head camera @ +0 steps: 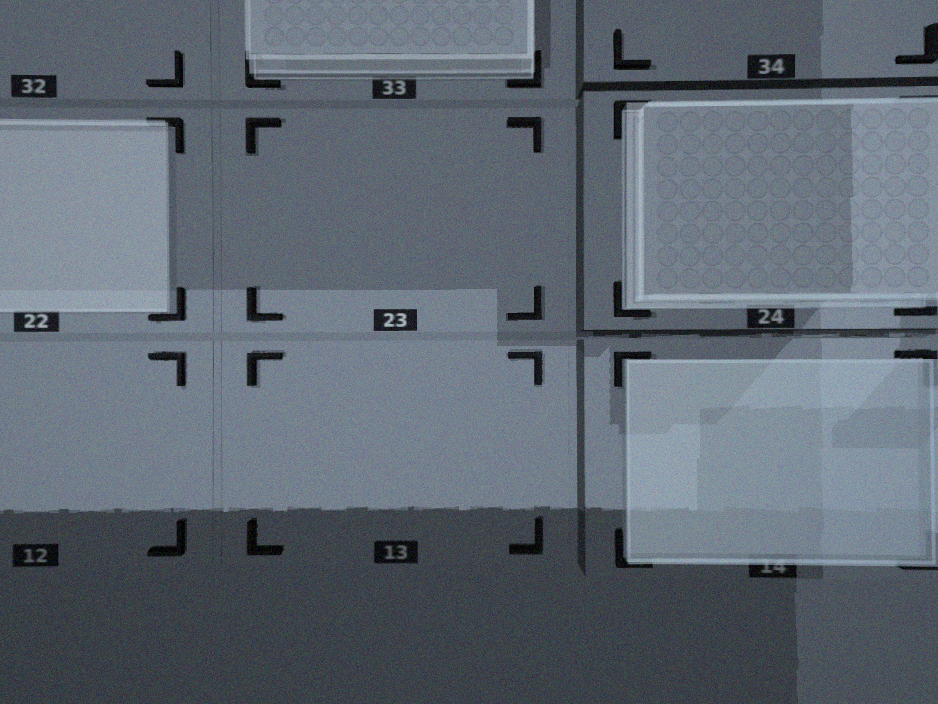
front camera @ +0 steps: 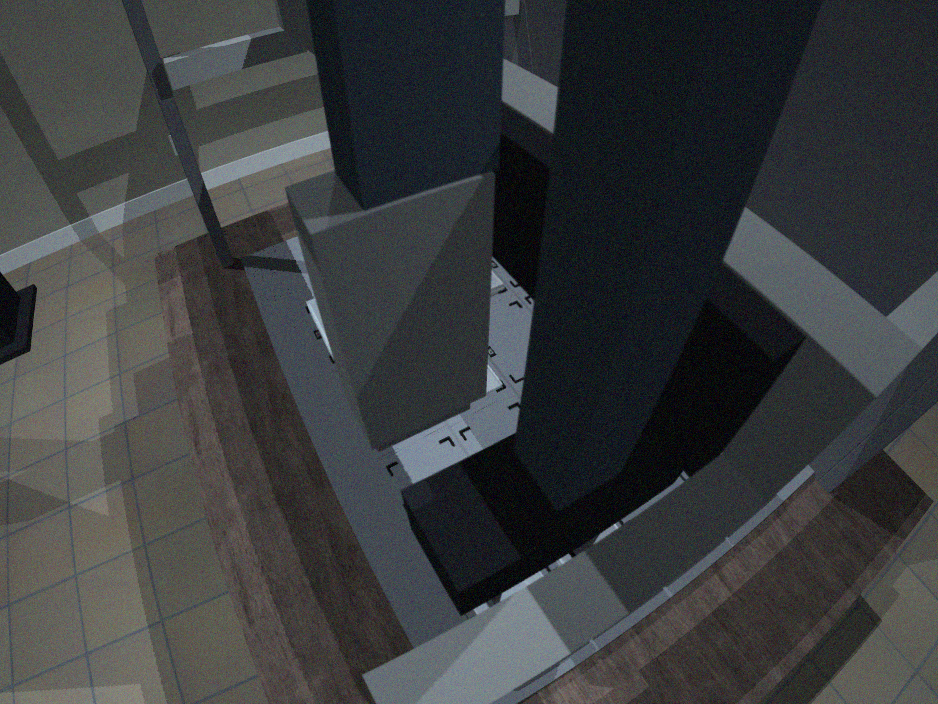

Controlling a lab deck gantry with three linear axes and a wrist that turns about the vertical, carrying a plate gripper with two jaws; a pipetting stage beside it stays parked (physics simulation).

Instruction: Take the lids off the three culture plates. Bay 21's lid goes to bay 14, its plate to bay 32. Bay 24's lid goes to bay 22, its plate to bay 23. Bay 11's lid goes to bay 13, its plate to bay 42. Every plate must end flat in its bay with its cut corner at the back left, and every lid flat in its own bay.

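Frame: origin at the robot's base, x ahead, y left, z up, level; centimetres.
Seen in the pictures: robot's base, origin of its link: point(front camera: 307, 308).
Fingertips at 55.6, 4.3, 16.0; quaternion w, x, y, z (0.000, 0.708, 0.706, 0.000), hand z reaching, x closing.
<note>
Offsets run from my fingertips to a thing's top centre, as dx, dy, dz. "*": to the spot under its first point.
In the head view, a clear, smooth lid @(-0.1, +0.0, -13.8) point(head camera: 772, 469) lies flat in bay 14. A culture plate @(+0.0, +10.7, -13.1) point(head camera: 791, 204) with round wells sits in bay 24, its edges doubled at the left and bottom; whether a lid is on it I cannot tell. A pale smooth slab @(-32.8, +10.7, -15.2) point(head camera: 83, 219) without visible wells, probably a lid, lies in bay 22, cut off by the left edge. Bay 23 @(* -16.5, +11.1, -16.0) point(head camera: 393, 212) and bay 13 @(* -16.5, +0.2, -16.0) point(head camera: 393, 447) hold no plate or lid. Bays 21, 11 and 42 are out of the head view. My gripper's jaws are hidden under the grey housing in the front view.
Another welled plate @(* -16.4, +18.7, -14.6) point(head camera: 390, 26) sits in bay 33, partly cut off at the top. In the front view the grey gantry housing point(front camera: 416, 318) and the parked dark column point(front camera: 636, 250) hide most of the deck. A light frame beam point(front camera: 484, 644) crosses the near side.
</note>
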